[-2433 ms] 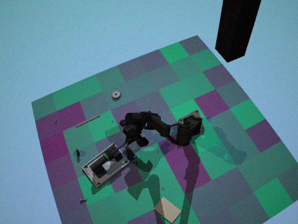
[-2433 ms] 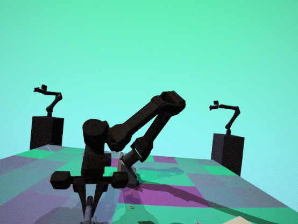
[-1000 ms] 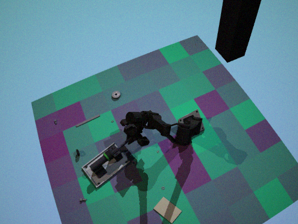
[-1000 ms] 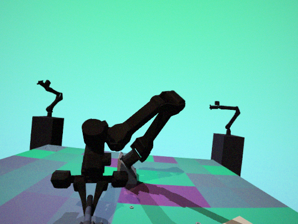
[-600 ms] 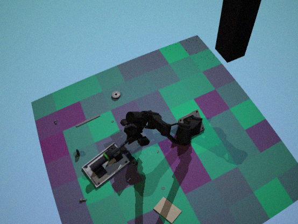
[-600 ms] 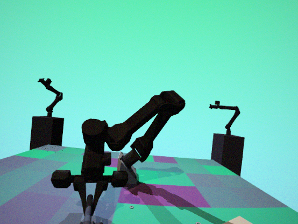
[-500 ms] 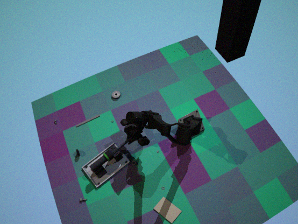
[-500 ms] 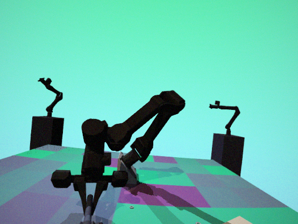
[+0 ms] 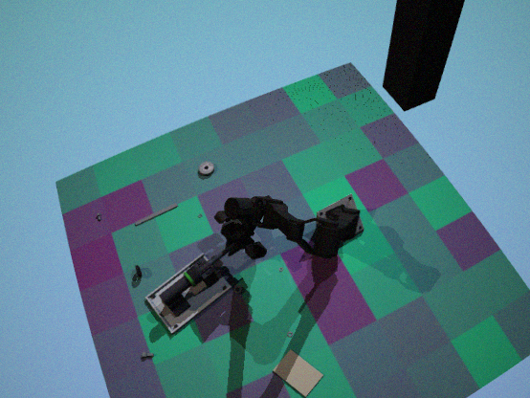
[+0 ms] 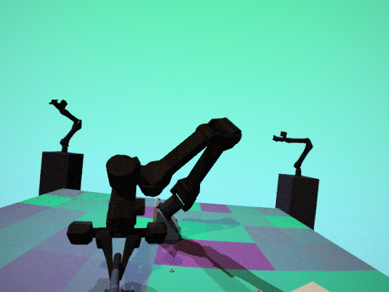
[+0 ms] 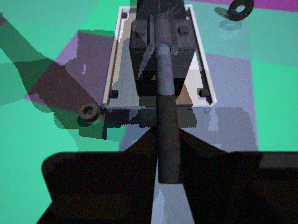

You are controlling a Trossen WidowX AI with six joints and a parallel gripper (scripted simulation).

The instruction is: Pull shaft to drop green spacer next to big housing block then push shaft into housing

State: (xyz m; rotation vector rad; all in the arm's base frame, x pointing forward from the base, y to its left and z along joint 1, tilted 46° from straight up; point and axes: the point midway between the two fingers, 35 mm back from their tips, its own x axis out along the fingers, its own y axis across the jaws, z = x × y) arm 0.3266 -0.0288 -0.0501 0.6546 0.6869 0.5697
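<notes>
Now: gripper tip 5 cm short of the shaft, 1 cm to the right of it and 2 cm below it. The rest, counted from my gripper tip: thin grey rod 16 cm ahead, 27 cm to the right, 5 cm below; grey washer 6 cm behind, 36 cm to the right, 5 cm below; green spacer 13 cm ahead, 4 cm to the left, 2 cm above.
</notes>
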